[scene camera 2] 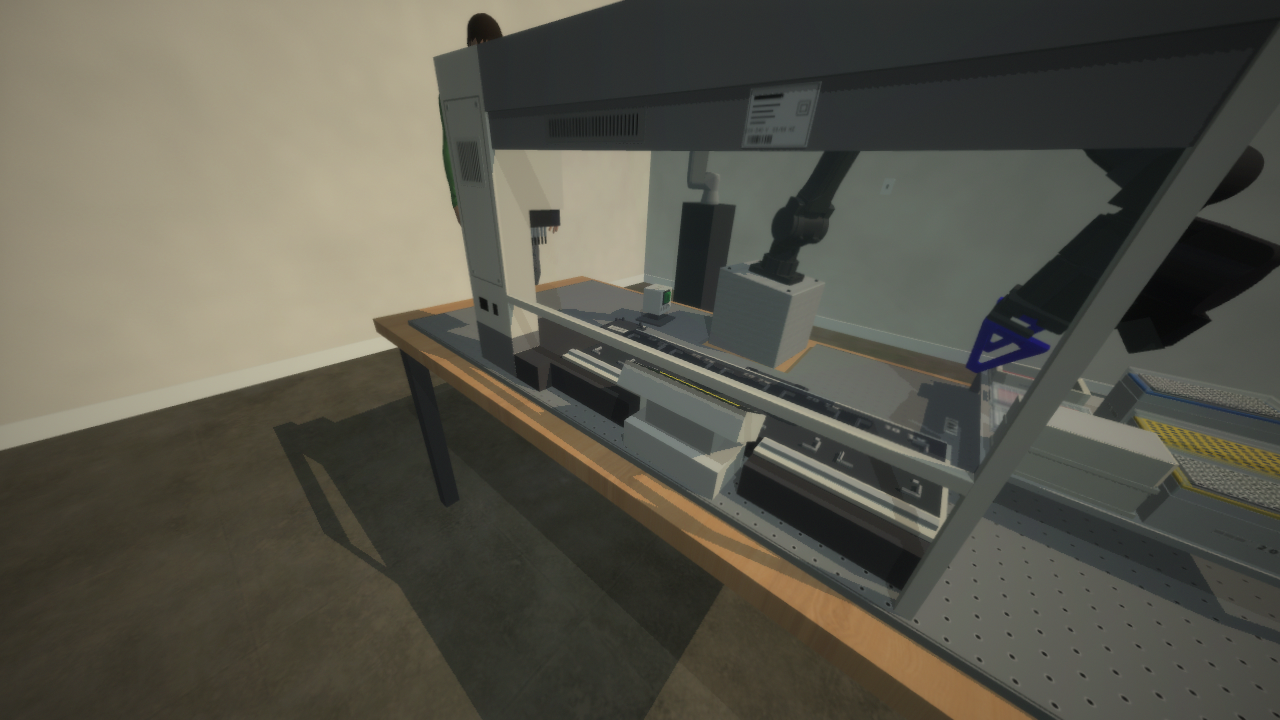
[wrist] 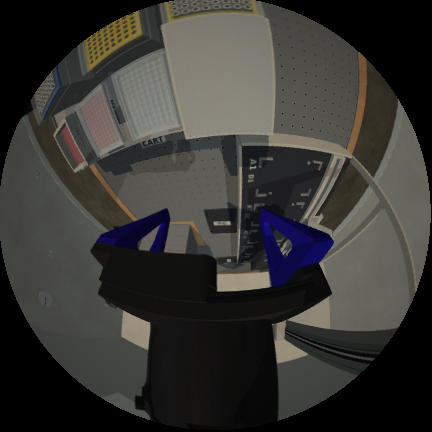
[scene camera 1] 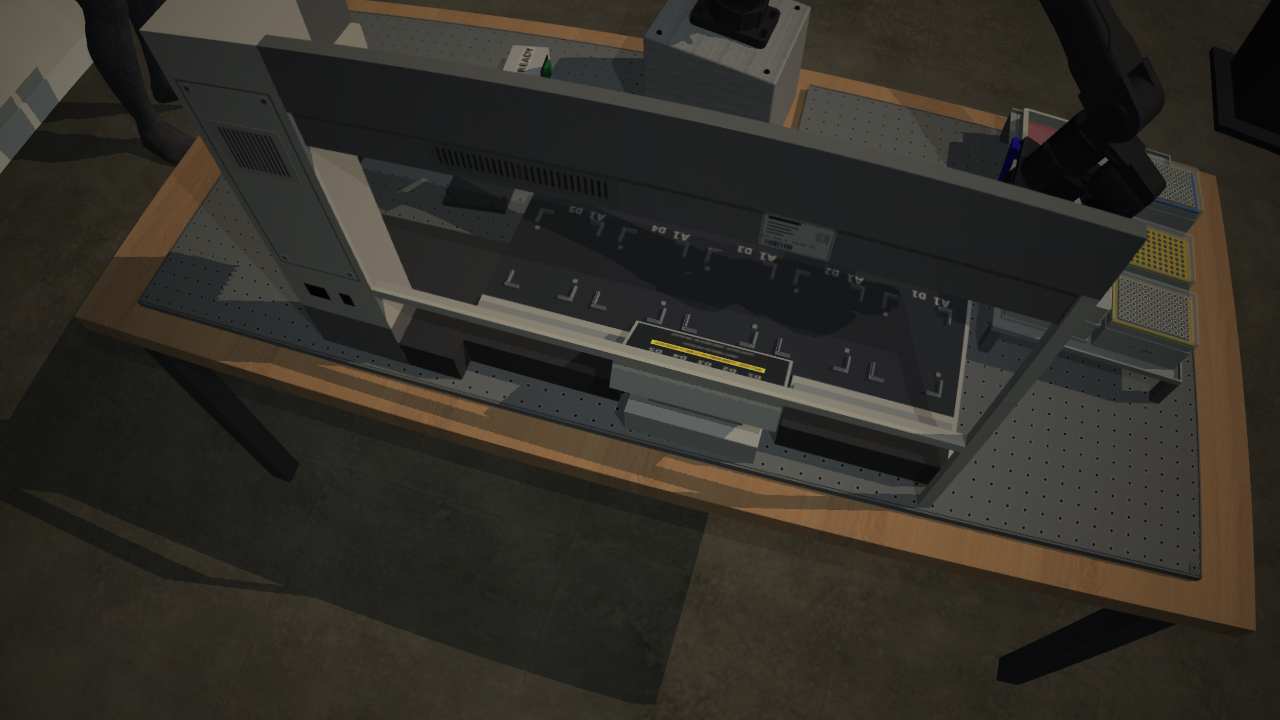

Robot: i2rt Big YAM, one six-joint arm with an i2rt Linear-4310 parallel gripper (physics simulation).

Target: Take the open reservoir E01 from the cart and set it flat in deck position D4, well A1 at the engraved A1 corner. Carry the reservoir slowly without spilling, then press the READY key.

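An open reservoir with red liquid (wrist: 71,145) (scene camera 1: 1049,128) stands at the far end of the cart (wrist: 153,141); its label is not readable. My gripper (wrist: 214,213) (scene camera 1: 1010,161) (scene camera 2: 984,362) is open with nothing between its blue fingers. It hangs beside the cart, above table level, with the reservoir off to the upper left in the wrist view. Deck position D4 (scene camera 1: 651,273) bears no labware, and its A1 mark lies at the edge nearer the arm base. The READY key box (scene camera 1: 526,60) (scene camera 2: 657,299) stands beyond the deck.
A pink plate (wrist: 101,120), a clear plate (wrist: 146,95) and a white box (wrist: 220,75) (scene camera 2: 1105,452) stand on the cart near tip racks (wrist: 114,40) (scene camera 1: 1161,253). The machine's upper beam (scene camera 1: 680,134) and slanted post (scene camera 1: 1015,394) frame the deck. The arm base block (scene camera 1: 720,76) stands behind.
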